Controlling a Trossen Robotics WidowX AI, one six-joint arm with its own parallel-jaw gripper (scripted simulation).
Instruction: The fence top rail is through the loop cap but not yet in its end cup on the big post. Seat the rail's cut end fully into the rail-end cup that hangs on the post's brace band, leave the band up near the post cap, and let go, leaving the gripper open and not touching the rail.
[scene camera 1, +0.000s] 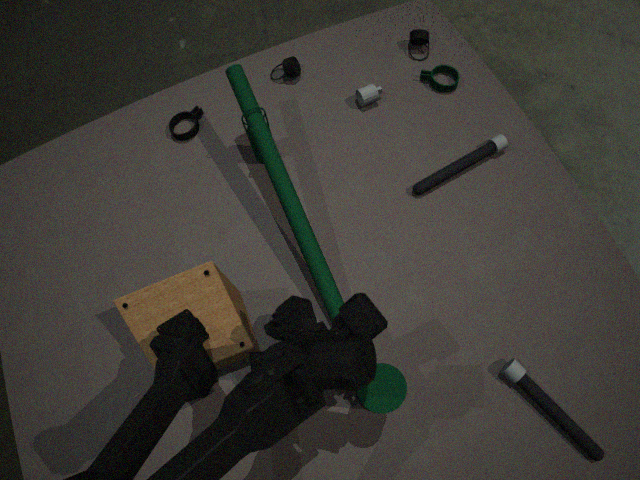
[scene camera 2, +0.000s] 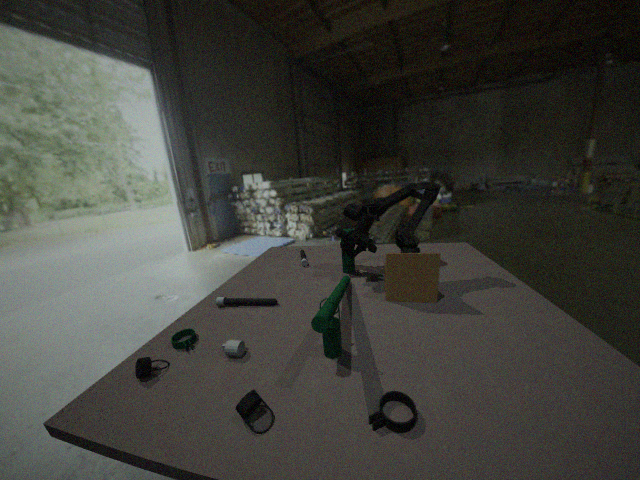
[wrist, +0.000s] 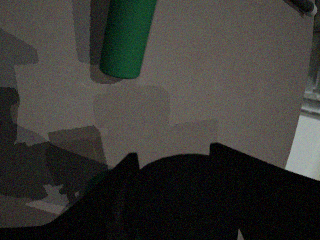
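Scene camera 1: the gripper (scene camera 1: 350, 338), a green top rail (scene camera 1: 308, 244), a big post (scene camera 1: 386, 393). Scene camera 2: the green top rail (scene camera 2: 320, 323) again. Wrist view: the gripper (wrist: 174, 155) again.
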